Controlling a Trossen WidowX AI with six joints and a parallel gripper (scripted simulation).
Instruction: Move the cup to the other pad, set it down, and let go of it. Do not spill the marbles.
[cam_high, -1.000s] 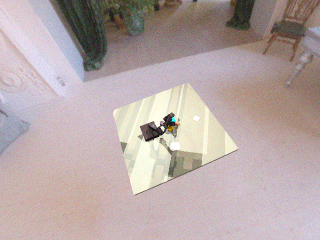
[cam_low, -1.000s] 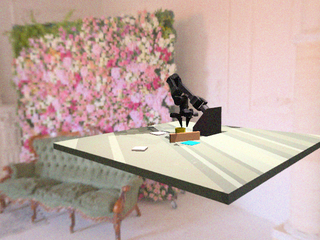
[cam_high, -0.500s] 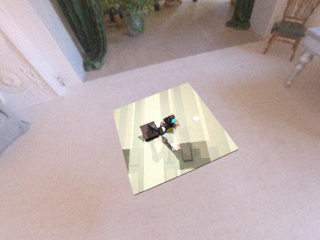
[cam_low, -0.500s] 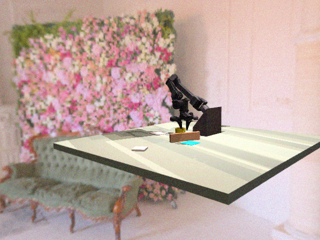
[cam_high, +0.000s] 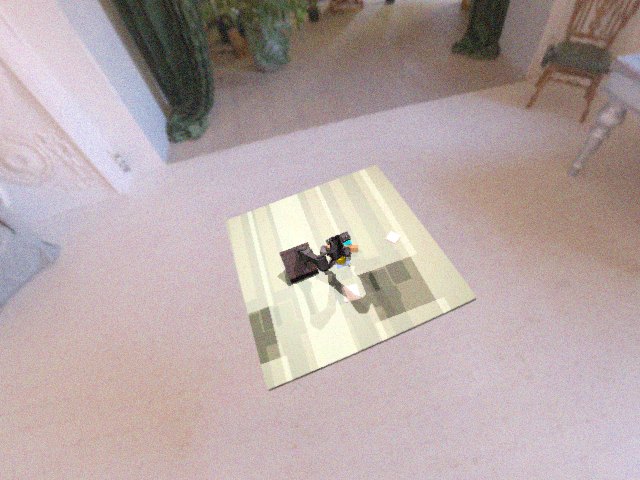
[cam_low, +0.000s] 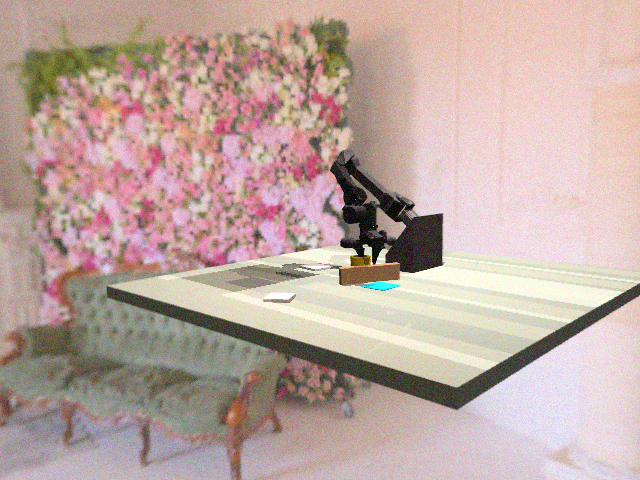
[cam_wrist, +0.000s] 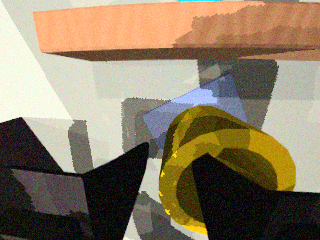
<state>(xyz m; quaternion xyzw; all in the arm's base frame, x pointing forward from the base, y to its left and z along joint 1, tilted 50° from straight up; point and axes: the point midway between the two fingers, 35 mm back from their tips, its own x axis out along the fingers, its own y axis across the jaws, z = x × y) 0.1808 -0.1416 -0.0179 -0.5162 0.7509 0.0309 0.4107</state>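
My gripper tip is now 20 mm to the left of the yellow cup and 20 mm short of it. From my gripper tip the other things lie so: wooden block: 70 mm ahead, 50 mm to the left, 20 mm below; flat white pad: 410 mm ahead, 40 mm to the right, 30 mm below.
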